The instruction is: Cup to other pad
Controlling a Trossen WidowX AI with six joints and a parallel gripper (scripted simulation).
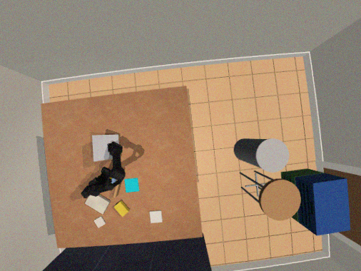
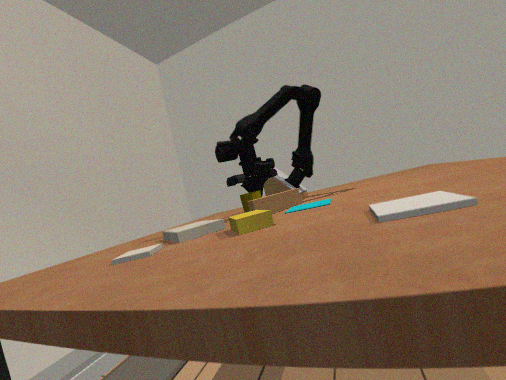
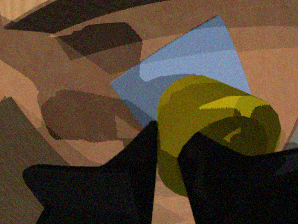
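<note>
My gripper tip is 10 cm short of the teal pad, 18 cm to the right of it and 5 cm above it. Also, from my gripper tip: cup (2 cm ahead, 2 cm to the right).
</note>
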